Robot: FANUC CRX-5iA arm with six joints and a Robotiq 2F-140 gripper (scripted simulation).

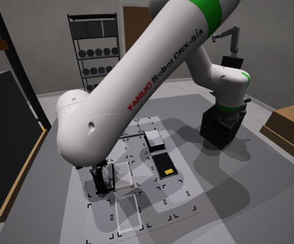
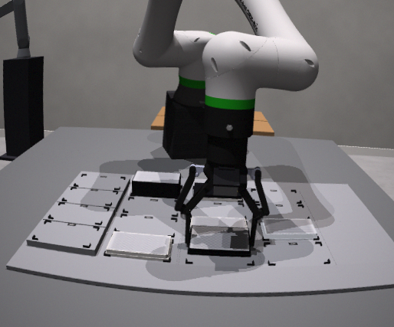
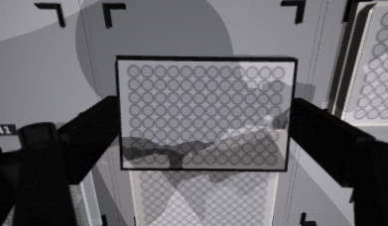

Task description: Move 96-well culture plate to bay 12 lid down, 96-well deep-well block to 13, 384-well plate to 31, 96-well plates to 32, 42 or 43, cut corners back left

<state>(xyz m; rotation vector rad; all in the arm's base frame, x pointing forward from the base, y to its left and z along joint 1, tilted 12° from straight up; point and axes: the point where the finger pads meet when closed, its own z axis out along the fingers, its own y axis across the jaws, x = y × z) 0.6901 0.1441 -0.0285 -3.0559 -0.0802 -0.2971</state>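
Right now my hand is 1 cm above the black-rimmed 96-well plate. Also, from my hand: 384-well plate (16 cm to the left, 9 cm behind, 2 cm below); then deep-well block (27 cm behind, 19 cm to the right).
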